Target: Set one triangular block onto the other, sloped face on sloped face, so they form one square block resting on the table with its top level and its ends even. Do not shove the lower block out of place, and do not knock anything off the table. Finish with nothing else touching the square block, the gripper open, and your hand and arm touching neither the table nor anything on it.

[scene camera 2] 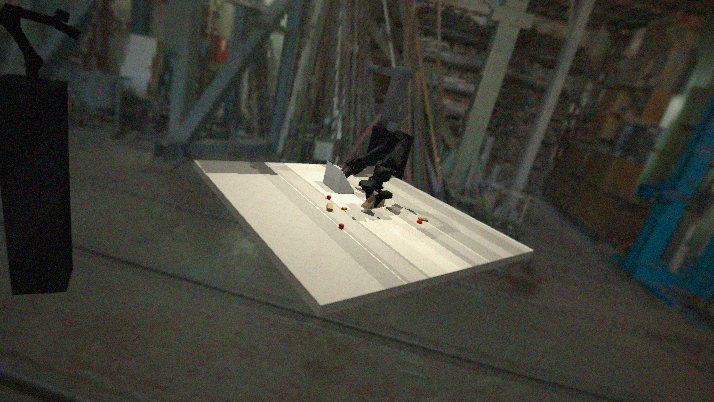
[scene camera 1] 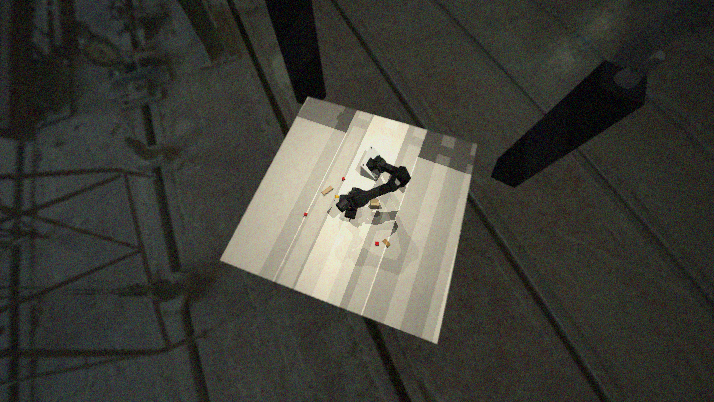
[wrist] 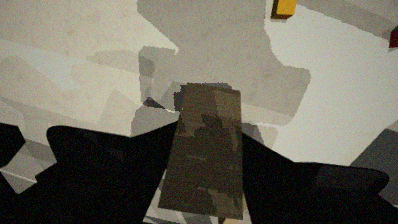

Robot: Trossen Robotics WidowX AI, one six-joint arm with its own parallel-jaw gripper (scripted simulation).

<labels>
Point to a brown wooden triangular block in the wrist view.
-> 204,170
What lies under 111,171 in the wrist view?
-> My gripper.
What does my gripper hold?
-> A brown wooden triangular block.
</labels>
